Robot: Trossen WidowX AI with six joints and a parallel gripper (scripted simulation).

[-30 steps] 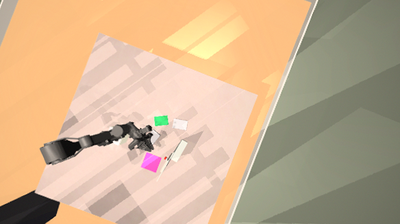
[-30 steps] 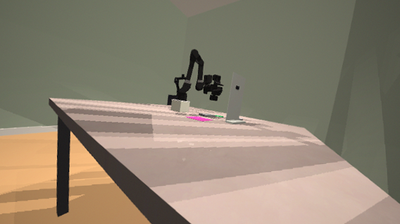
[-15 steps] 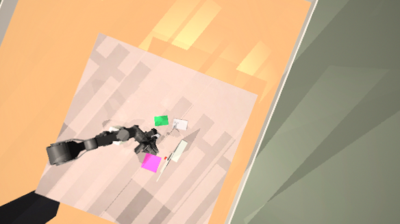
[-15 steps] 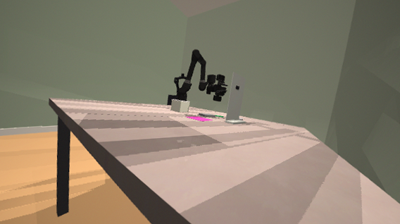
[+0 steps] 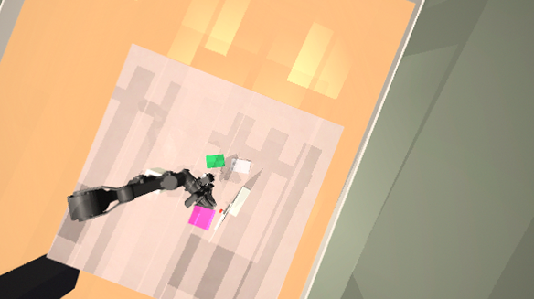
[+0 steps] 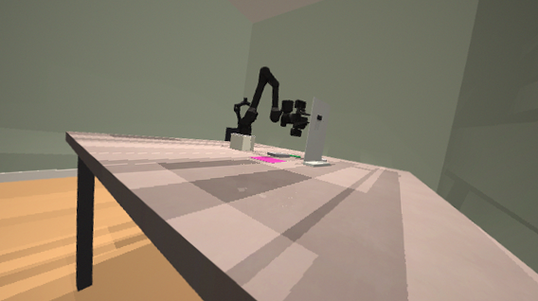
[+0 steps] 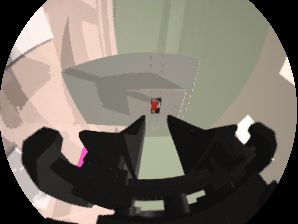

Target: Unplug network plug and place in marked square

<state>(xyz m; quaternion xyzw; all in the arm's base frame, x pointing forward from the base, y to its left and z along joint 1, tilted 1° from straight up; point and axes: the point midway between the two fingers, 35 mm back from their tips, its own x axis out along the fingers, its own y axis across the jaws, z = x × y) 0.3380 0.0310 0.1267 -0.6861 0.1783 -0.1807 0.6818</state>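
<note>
Right now the plug is 40 mm ahead of my gripper tip and 10 mm to the right of it. The rest, counted from my gripper tip: grey upright panel: 60 mm ahead, 20 mm to the right, 80 mm below.
</note>
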